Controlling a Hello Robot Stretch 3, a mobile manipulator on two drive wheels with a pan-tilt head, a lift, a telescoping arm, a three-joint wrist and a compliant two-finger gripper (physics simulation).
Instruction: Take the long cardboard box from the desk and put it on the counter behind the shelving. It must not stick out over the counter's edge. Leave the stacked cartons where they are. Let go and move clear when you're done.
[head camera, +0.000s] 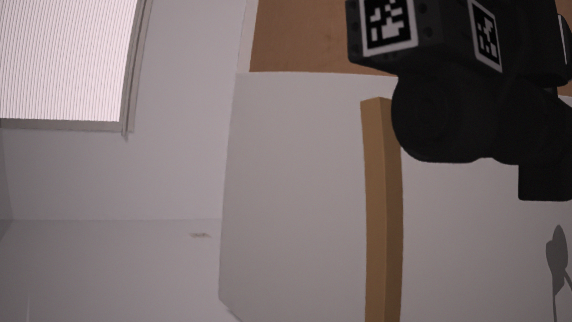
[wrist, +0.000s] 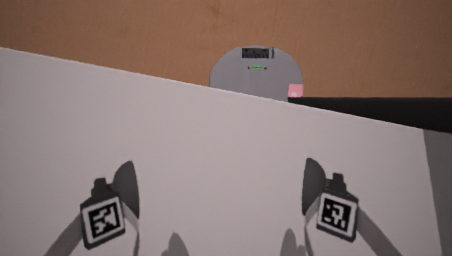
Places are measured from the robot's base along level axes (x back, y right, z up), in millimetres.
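Where they show: gripper, fingertip midpoint: (wrist: 220, 178).
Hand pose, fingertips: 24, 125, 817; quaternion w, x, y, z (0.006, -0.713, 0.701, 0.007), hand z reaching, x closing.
After its pixels a point has its place, as x, y, z.
The long cardboard box (head camera: 383, 210) @(-74, 508, 770) lies on the white desk (head camera: 295, 180) @(-34, 831, 720) (wrist: 215, 130) @(47, 132, 720) in the head camera view; its near end runs out of the bottom of the picture. It does not show in the wrist view. My gripper (wrist: 220, 178) @(24, 125, 817) is open over the desk, fingers wide apart, with bare desk surface seen between them. In the head camera view the dark wrist hangs over the desk just right of the box's far end and hides part of the surface; the fingertips cannot be made out there. The counter, shelving and stacked cartons do not show.
The grey robot base (wrist: 250, 77) @(155, 23, 160) stands on the brown floor (wrist: 125, 30) @(354, 521, 0) (head camera: 305, 35) @(706, 1730, 0) beyond the desk's edge, with a black bar (wrist: 400, 112) beside it. A window (head camera: 62, 60) @(587, 2341, 1278) and pale wall (head camera: 185, 100) @(388, 2377, 418) lie left of the desk.
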